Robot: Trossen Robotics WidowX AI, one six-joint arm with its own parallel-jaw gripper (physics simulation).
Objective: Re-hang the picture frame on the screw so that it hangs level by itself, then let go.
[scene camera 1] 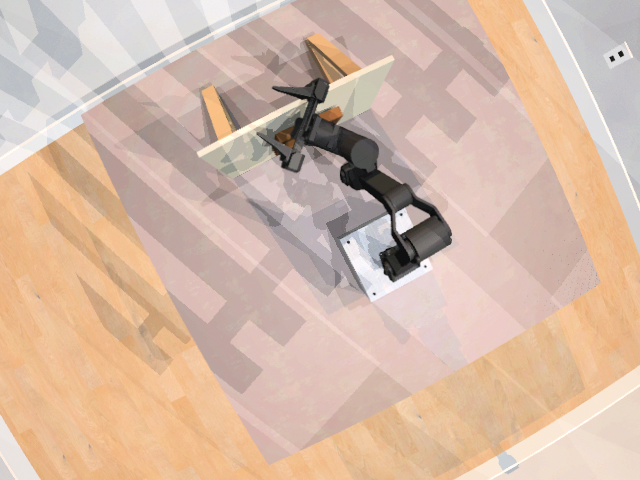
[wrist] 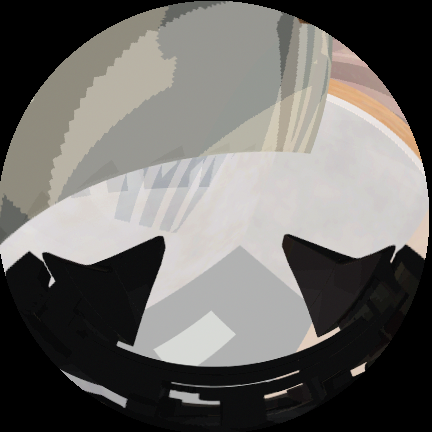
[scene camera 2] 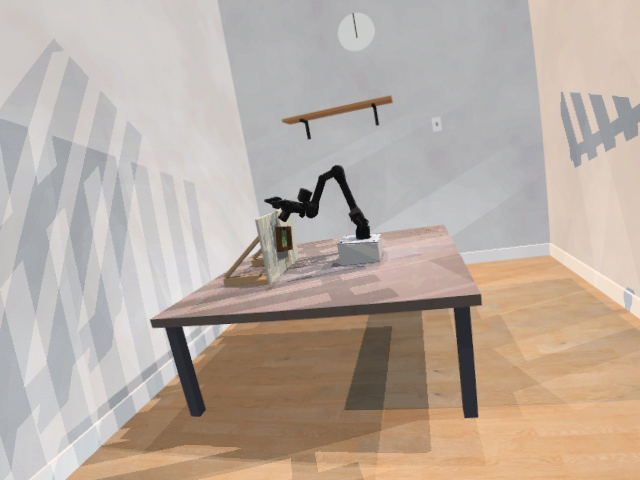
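Seen in the pictures: gripper, fingertip midpoint: (scene camera 1: 264, 110) (wrist: 225, 241) (scene camera 2: 267, 201); arm's base, origin of the base link: (scene camera 1: 392, 260) (scene camera 2: 363, 238).
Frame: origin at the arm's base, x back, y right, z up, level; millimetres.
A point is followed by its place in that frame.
The brown picture frame (scene camera 1: 333, 114) @[x -398, y -50, z 114 mm] (scene camera 2: 278, 239) @[x -378, y -206, z 76 mm] with a green picture is against the front face of the upright pale board (scene camera 1: 369, 93) @[x -442, y 68, z 54 mm] (scene camera 2: 268, 248) @[x -382, y -308, z 56 mm] (wrist: 225, 75). It looks roughly upright in scene camera 2; whether it is exactly level I cannot tell. My arm partly covers it in scene camera 1. My gripper (scene camera 1: 266, 111) @[x -399, y -201, z 271 mm] (scene camera 2: 266, 200) @[x -399, y -201, z 271 mm] (wrist: 225, 241) @[x -399, y -201, z 271 mm] is open and empty, with its fingers wide apart. It is above the frame, at the height of the board's top edge or higher, with its fingertips reaching past that edge. The screw does not show.
Wooden braces (scene camera 1: 218, 114) @[x -513, y -322, z 50 mm] (scene camera 2: 242, 259) @[x -519, y -345, z 21 mm] prop the board from behind. The arm's base stands on a light box (scene camera 1: 364, 266) @[x -9, y -81, z 3 mm] (scene camera 2: 360, 253) @[x 5, y -106, z -54 mm] in front of the board, on the pinkish table (scene camera 1: 248, 330) @[x 84, y -472, z -105 mm] (scene camera 2: 392, 289) @[x 236, y -494, z -105 mm]. A wall shelf (scene camera 2: 338, 109) and a clock (scene camera 2: 356, 32) are on the far wall.
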